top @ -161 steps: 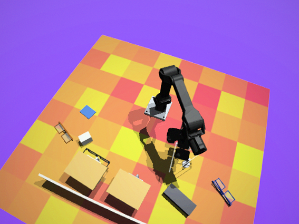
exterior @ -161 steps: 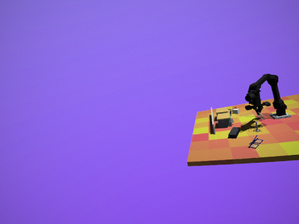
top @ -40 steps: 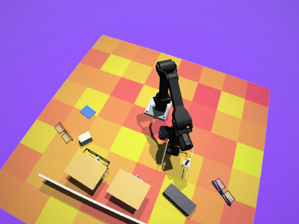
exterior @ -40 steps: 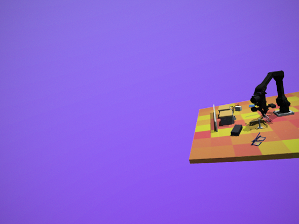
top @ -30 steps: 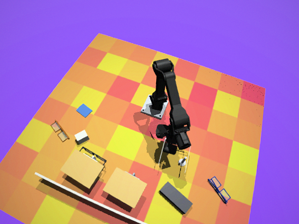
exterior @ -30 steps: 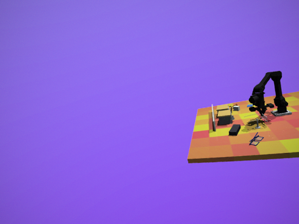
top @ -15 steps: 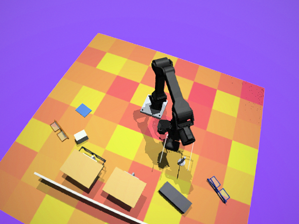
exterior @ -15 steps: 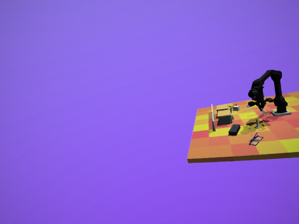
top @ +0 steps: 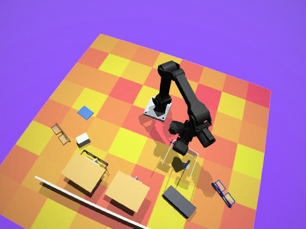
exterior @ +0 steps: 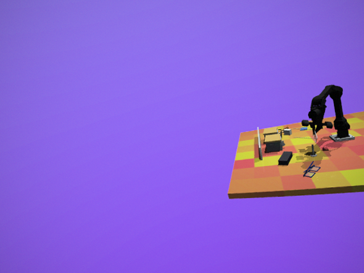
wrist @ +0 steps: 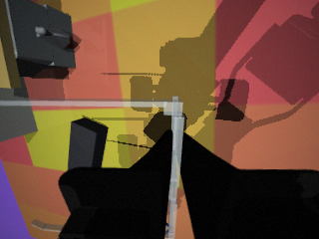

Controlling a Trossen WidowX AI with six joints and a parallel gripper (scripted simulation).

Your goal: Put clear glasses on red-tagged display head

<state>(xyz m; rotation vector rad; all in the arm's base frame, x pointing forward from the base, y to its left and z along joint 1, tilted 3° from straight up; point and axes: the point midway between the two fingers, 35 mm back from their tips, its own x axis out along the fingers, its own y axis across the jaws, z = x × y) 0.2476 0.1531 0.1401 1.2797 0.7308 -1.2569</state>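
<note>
My gripper tip is now 11 cm above the grey peg stand, 7 cm to the right of it and 4 cm short of it. Round my gripper tip: white rail 36 cm ahead, 29 cm to the right, 8 cm below; then white box 48 cm to the right, 11 cm below, 7 cm ahead; then dark grey block 23 cm ahead, 11 cm below, 8 cm to the left.
</note>
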